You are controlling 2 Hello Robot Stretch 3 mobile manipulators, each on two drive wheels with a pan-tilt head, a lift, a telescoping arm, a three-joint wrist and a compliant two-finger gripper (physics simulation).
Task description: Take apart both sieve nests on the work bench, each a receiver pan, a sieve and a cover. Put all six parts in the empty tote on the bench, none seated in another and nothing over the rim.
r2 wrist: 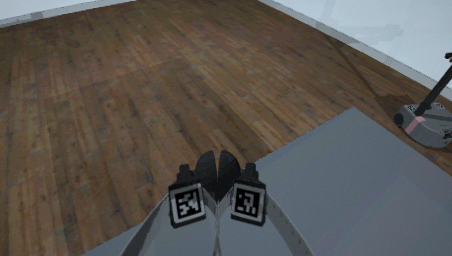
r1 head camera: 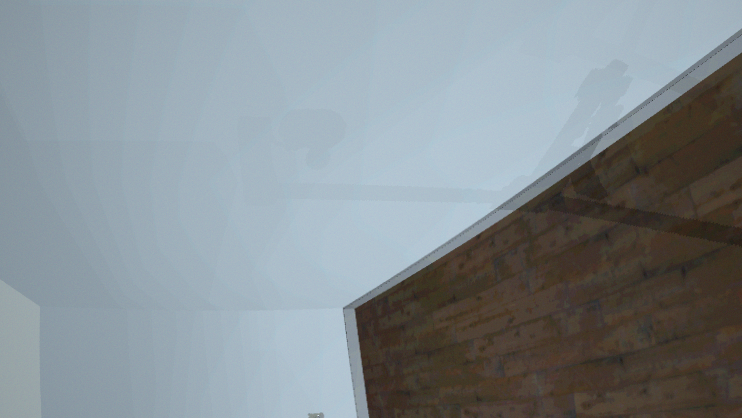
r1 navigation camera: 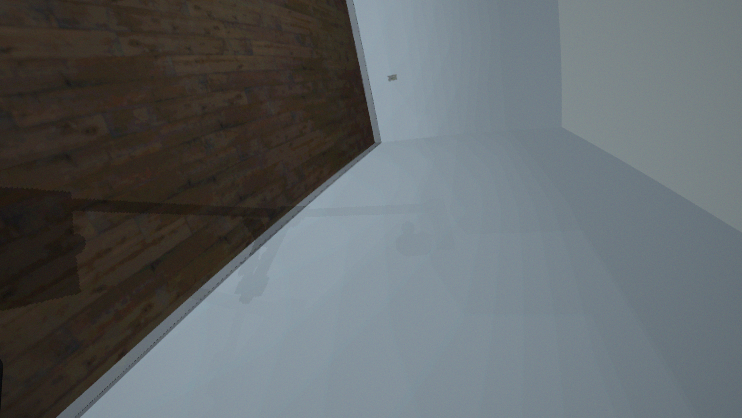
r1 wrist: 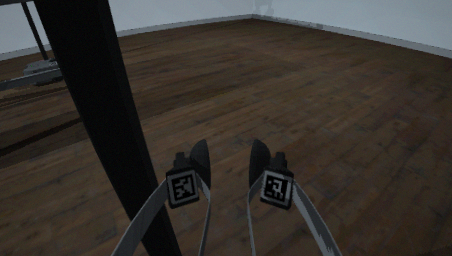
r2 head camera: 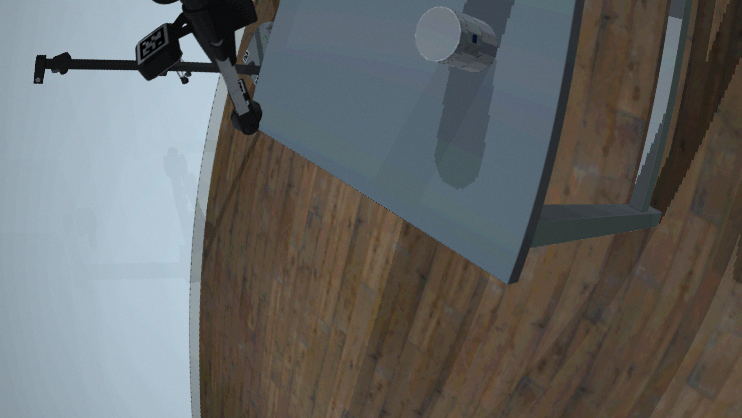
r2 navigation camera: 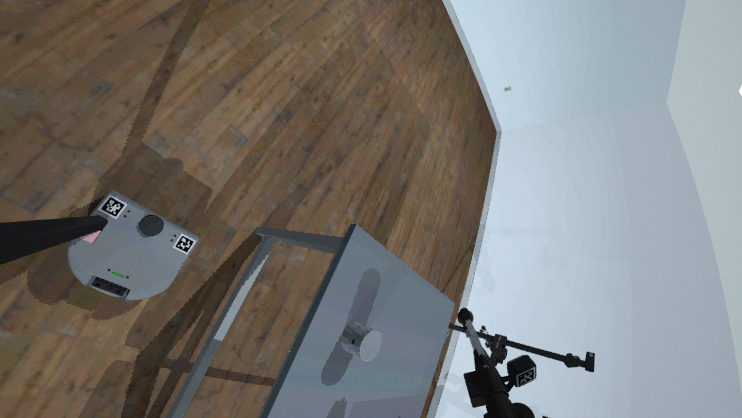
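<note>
One silvery cylinder (r2 head camera: 455, 38) (r2 navigation camera: 361, 341), apparently a sieve nest with a pale flat top and a small blue mark, stands upright on the grey work bench (r2 head camera: 337, 103) (r2 navigation camera: 405, 311) (r2 wrist: 350, 175). Its separate parts cannot be told apart. The other nest and the tote do not show. My r2 gripper (r2 head camera: 246, 122) (r2 navigation camera: 464, 315) (r2 wrist: 218, 172) is shut with nothing between its fingertips; it is apart from the cylinder and shows near the bench's corner and edge. My r1 gripper (r1 wrist: 230, 160) is open and empty, low beside a dark upright post.
The dark post (r1 wrist: 102, 100) stands close left of the r1 fingers. The r1 mast (r2 head camera: 103, 64) (r2 navigation camera: 555, 353) rises beyond the bench. The r2 base (r2 navigation camera: 140, 259) stands on the opposite side. A robot base (r2 wrist: 427, 125) shows past the bench edge. The r1 head and navigation cameras face walls and floor.
</note>
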